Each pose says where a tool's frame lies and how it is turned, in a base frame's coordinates. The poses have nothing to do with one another.
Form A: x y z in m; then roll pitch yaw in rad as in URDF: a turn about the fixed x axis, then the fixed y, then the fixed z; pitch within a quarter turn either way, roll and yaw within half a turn.
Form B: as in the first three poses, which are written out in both.
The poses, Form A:
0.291 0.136 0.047 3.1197 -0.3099 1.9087
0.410 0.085 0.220 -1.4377 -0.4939 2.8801
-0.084 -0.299 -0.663 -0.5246 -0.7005 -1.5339
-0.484 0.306 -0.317 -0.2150 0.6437 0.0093
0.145 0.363 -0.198 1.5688 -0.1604 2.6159
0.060 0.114 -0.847 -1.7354 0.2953 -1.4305
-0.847 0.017 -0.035 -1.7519 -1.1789 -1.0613
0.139 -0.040 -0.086 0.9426 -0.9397 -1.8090
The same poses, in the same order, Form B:
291 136 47 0.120 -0.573 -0.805 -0.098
410 85 220 0.255 0.099 -0.657 0.703
-84 -299 -663 0.591 -0.405 -0.070 -0.694
-484 306 -317 0.943 -0.103 0.314 0.038
145 363 -198 0.129 0.238 0.665 0.696
60 114 -847 0.556 -0.507 0.567 -0.335
-847 17 -35 0.243 -0.731 0.016 -0.638
139 -40 -86 0.653 -0.067 -0.568 -0.497

